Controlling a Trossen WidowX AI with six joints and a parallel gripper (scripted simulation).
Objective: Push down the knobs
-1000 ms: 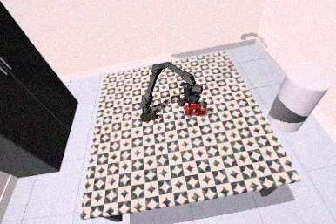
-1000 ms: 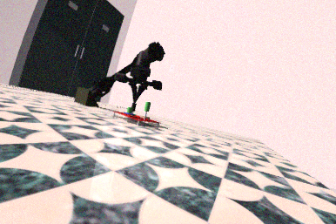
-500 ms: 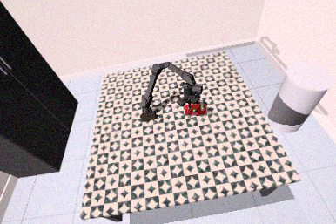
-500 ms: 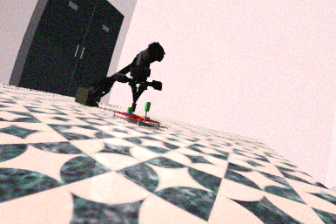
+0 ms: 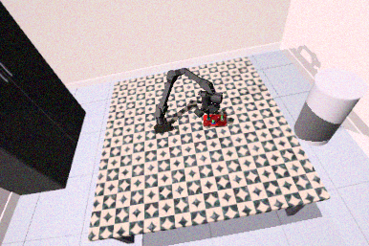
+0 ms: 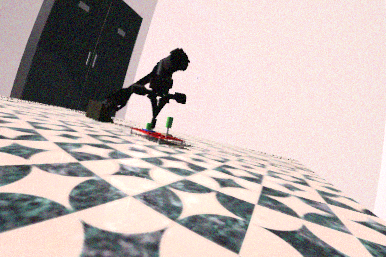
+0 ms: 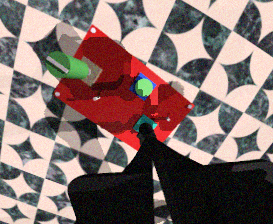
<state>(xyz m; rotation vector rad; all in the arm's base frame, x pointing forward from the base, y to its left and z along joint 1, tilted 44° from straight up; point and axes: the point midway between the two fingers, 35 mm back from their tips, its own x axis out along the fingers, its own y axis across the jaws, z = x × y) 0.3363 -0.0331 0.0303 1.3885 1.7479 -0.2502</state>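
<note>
My gripper tip is now 1 cm above the dark knob. Round my gripper tip: green knob 9 cm ahead, 3 cm to the right.
</note>
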